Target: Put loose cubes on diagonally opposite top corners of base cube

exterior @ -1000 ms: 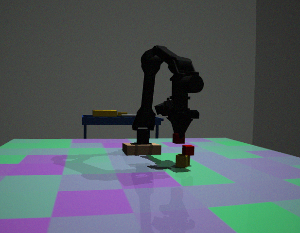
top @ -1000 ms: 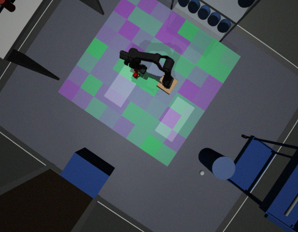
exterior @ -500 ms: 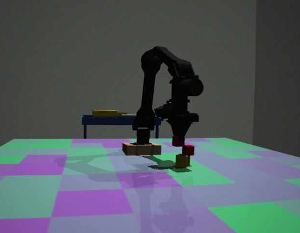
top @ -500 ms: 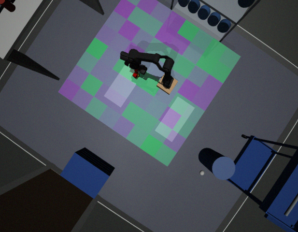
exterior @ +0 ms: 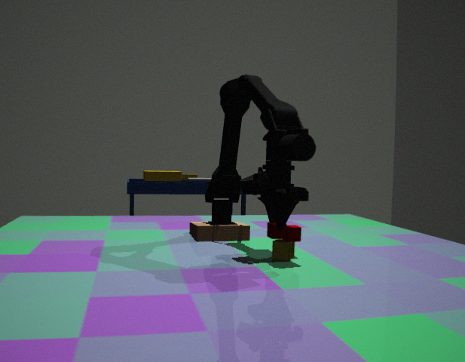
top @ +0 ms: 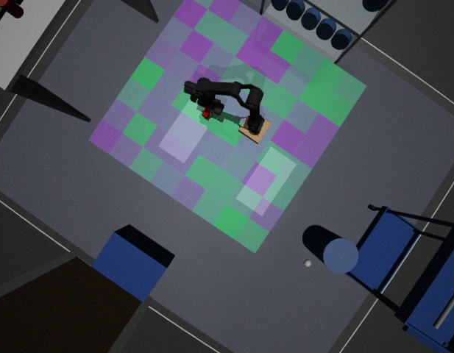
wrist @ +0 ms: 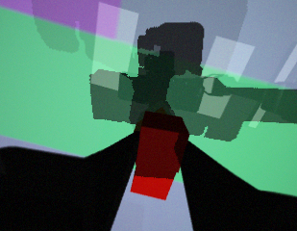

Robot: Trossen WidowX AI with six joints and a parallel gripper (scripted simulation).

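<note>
Now: gripper tip right at the red cube. The rest, counted from my gripper tip: yellow base cube 50 mm below, 20 mm to the left.
</note>
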